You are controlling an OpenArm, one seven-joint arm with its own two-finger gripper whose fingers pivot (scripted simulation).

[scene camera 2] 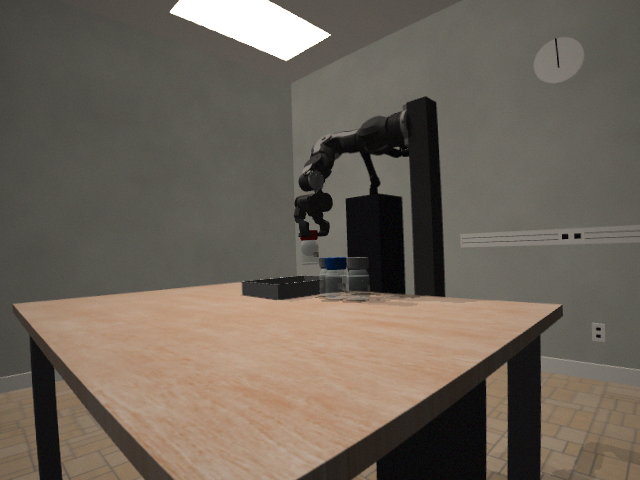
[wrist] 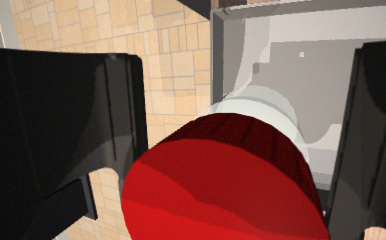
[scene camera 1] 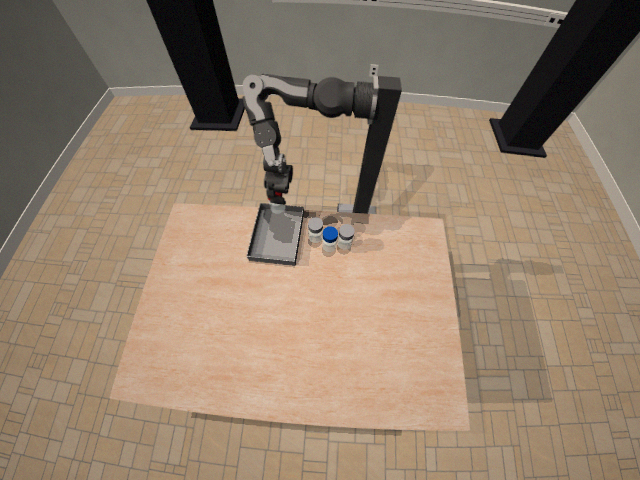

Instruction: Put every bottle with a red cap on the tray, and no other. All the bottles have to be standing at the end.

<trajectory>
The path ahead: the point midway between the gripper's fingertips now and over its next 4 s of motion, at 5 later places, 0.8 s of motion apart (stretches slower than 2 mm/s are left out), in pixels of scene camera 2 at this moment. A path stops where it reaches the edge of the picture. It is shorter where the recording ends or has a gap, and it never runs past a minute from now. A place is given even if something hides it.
My gripper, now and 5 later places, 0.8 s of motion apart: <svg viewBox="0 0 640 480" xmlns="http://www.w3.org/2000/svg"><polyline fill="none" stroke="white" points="312,236 312,239 312,249 313,258 312,261 313,260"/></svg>
</trajectory>
